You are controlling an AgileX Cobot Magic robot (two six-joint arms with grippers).
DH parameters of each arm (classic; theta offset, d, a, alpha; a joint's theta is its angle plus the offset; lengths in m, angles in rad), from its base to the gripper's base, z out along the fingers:
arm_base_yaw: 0 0.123 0 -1.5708
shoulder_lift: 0.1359 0 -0.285 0
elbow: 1.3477 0 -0.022 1.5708
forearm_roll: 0 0.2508 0 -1.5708
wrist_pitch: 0 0 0.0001 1.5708
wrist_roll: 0 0.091 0 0
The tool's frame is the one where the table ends.
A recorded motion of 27 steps. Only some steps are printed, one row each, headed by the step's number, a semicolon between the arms.
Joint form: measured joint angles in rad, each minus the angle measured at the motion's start. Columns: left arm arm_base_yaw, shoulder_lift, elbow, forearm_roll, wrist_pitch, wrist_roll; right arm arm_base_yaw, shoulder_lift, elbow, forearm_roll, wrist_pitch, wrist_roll.
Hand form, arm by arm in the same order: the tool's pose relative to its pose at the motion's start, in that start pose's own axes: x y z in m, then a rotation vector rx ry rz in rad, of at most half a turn. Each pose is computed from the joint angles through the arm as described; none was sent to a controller.
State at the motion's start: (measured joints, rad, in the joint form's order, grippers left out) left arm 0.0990 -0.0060 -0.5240 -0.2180 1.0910 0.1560; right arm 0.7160 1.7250 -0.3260 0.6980 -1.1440 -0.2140
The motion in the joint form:
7: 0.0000 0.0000 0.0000 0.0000 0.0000 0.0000; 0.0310 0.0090 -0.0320 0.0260 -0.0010 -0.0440
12: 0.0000 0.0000 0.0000 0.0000 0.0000 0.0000; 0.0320 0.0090 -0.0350 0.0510 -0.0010 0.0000
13: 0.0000 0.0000 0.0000 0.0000 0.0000 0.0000; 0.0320 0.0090 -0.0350 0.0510 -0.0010 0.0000
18: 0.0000 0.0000 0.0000 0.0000 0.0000 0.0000; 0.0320 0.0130 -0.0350 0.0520 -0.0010 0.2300
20: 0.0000 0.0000 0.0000 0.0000 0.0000 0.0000; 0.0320 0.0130 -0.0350 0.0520 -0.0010 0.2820
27: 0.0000 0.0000 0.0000 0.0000 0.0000 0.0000; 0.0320 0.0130 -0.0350 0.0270 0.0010 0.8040
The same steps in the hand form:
7: 0.0000 0.0000 0.0000 0.0000 0.0000 0.0000; -0.0037 0.0098 0.0026 -0.0089 -0.0155 -0.0262
12: 0.0000 0.0000 0.0000 0.0000 0.0000 0.0000; -0.0038 0.0084 0.0030 0.0115 -0.0126 0.0299
13: 0.0000 0.0000 0.0000 0.0000 0.0000 0.0000; -0.0038 0.0084 0.0030 0.0115 -0.0126 0.0299
18: 0.0000 0.0000 0.0000 0.0000 0.0000 0.0000; -0.0029 0.0084 0.0033 0.0117 -0.0108 0.2578
20: 0.0000 0.0000 0.0000 0.0000 0.0000 0.0000; -0.0029 0.0084 0.0033 0.0115 -0.0111 0.3098
27: 0.0000 0.0000 0.0000 0.0000 0.0000 0.0000; -0.0032 0.0105 0.0033 -0.0142 -0.0079 0.8213

